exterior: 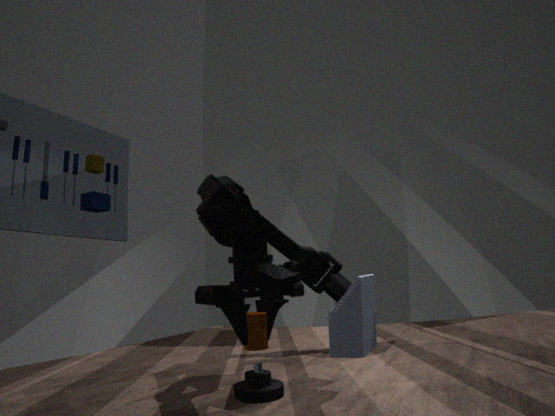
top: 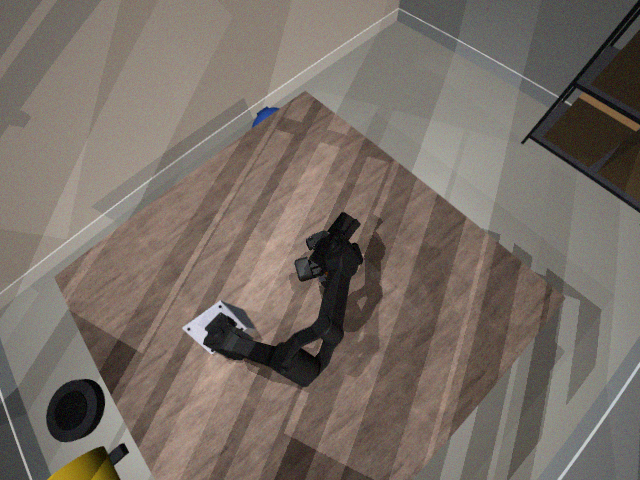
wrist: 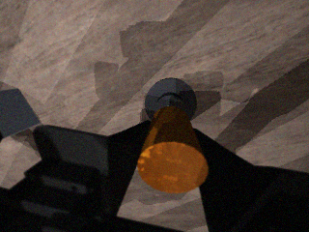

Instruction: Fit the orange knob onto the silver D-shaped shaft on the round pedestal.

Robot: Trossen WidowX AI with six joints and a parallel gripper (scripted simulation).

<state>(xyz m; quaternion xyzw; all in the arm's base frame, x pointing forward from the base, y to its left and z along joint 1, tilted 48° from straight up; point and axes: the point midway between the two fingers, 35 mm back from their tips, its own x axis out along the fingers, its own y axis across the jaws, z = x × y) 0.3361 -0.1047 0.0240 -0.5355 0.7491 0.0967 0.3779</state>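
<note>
Right now my gripper tip is 60 mm above the round black pedestal. From my gripper tip the other things lie so: orange knob 30 mm above.
</note>
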